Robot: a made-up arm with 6 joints. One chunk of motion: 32 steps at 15 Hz.
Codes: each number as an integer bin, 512 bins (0 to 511) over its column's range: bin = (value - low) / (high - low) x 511, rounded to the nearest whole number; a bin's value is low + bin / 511 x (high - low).
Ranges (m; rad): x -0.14..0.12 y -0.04..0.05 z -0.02..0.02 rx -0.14..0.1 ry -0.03..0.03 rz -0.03..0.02
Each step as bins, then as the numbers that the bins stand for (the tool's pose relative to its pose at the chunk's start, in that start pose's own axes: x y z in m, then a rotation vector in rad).
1 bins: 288 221 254 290 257 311
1 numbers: 0.0065 -0.0011 -0.0001 -0.0038 0.0002 0.0004
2 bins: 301 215 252 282 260 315
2 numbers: 0.0132 -0.0021 -0.0003 -0.0076 0.0005 0.0008
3 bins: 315 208 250 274 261 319
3 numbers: 0.0203 -0.0034 -0.0004 -0.0113 0.0006 0.0012
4 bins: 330 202 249 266 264 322
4 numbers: 0.0279 -0.0044 -0.0005 -0.0151 0.0010 0.0015
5 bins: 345 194 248 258 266 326
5 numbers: 0.0355 -0.0058 -0.0006 -0.0188 0.0012 0.0019
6 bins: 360 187 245 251 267 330
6 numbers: 0.0432 -0.0071 -0.0008 -0.0221 0.0014 0.0023
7 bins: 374 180 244 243 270 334
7 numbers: 0.0503 -0.0083 -0.0009 -0.0259 0.0017 0.0027
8 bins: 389 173 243 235 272 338
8 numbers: 0.0579 -0.0095 -0.0010 -0.0296 0.0019 0.0031
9 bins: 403 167 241 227 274 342
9 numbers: 0.0650 -0.0106 -0.0011 -0.0334 0.0022 0.0035
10 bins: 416 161 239 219 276 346
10 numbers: 0.0717 -0.0116 -0.0013 -0.0371 0.0024 0.0039
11 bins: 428 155 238 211 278 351
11 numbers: 0.0778 -0.0127 -0.0014 -0.0409 0.0026 0.0043
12 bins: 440 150 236 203 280 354
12 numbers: 0.0839 -0.0136 -0.0015 -0.0447 0.0029 0.0046
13 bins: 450 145 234 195 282 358
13 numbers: 0.0890 -0.0145 -0.0017 -0.0484 0.0031 0.0050
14 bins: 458 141 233 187 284 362
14 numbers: 0.0930 -0.0152 -0.0018 -0.0522 0.0033 0.0054
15 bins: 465 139 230 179 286 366
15 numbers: 0.0966 -0.0155 -0.0020 -0.0559 0.0036 0.0058
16 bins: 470 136 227 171 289 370
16 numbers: 0.0991 -0.0160 -0.0022 -0.0597 0.0039 0.0062
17 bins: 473 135 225 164 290 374
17 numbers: 0.1007 -0.0162 -0.0024 -0.0630 0.0041 0.0066
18 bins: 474 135 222 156 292 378
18 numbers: 0.1012 -0.0162 -0.0026 -0.0667 0.0043 0.0070
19 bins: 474 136 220 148 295 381
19 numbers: 0.1012 -0.0160 -0.0028 -0.0705 0.0046 0.0073
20 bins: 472 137 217 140 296 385
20 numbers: 0.1002 -0.0159 -0.0030 -0.0742 0.0048 0.0077
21 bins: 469 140 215 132 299 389
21 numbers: 0.0986 -0.0153 -0.0032 -0.0780 0.0051 0.0081
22 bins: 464 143 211 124 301 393
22 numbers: 0.0961 -0.0148 -0.0035 -0.0818 0.0053 0.0085
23 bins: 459 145 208 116 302 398
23 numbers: 0.0935 -0.0145 -0.0037 -0.0855 0.0055 0.0089
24 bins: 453 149 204 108 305 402
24 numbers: 0.0905 -0.0138 -0.0040 -0.0893 0.0058 0.0093
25 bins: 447 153 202 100 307 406
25 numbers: 0.0874 -0.0131 -0.0042 -0.0930 0.0060 0.0097
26 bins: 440 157 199 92 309 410
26 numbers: 0.0839 -0.0123 -0.0044 -0.0968 0.0063 0.0101
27 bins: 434 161 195 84 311 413
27 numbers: 0.0808 -0.0116 -0.0047 -0.1005 0.0065 0.0104
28 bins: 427 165 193 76 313 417
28 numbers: 0.0773 -0.0109 -0.0049 -0.1043 0.0068 0.0108
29 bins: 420 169 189 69 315 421
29 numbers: 0.0737 -0.0102 -0.0052 -0.1076 0.0070 0.0112
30 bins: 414 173 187 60 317 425
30 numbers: 0.0706 -0.0095 -0.0054 -0.1118 0.0072 0.0116
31 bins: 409 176 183 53 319 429
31 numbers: 0.0681 -0.0090 -0.0057 -0.1151 0.0075 0.0120
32 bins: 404 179 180 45 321 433
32 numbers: 0.0656 -0.0085 -0.0059 -0.1189 0.0077 0.0124
